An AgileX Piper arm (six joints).
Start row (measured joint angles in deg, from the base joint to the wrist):
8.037, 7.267, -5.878, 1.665, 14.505, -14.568
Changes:
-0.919, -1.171, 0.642, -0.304, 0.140, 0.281
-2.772, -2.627, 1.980, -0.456, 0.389, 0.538
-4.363, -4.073, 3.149, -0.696, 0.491, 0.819
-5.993, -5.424, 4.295, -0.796, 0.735, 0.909
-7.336, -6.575, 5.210, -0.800, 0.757, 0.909
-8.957, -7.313, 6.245, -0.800, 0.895, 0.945
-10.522, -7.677, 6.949, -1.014, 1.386, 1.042
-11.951, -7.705, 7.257, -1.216, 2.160, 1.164
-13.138, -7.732, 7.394, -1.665, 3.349, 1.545
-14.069, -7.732, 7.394, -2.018, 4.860, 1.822
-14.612, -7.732, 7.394, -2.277, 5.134, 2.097
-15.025, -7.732, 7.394, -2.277, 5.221, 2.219
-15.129, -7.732, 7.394, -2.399, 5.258, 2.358
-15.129, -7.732, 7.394, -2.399, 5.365, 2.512
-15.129, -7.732, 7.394, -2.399, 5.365, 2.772
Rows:
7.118, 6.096, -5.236, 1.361, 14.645, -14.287
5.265, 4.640, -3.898, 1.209, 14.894, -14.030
3.674, 3.194, -2.729, 0.969, 14.996, -13.749
2.044, 1.843, -1.583, 0.869, 15.240, -13.659
0.701, 0.692, -0.668, 0.865, 15.262, -13.659
-0.920, -0.046, 0.367, 0.865, 15.400, -13.623
-2.485, -0.410, 1.071, 0.651, 15.891, -13.526
-3.914, -0.438, 1.379, 0.449, 16.665, -13.404
-5.101, -0.465, 1.516, 0.000, 17.854, -13.023
-6.032, -0.465, 1.516, -0.353, 19.365, -12.746
-6.575, -0.465, 1.516, -0.612, 19.639, -12.471
-6.988, -0.465, 1.516, -0.612, 19.726, -12.349
-7.092, -0.465, 1.516, -0.734, 19.763, -12.210
-7.092, -0.465, 1.516, -0.734, 19.870, -12.056
-7.092, -0.465, 1.516, -0.734, 19.870, -11.796

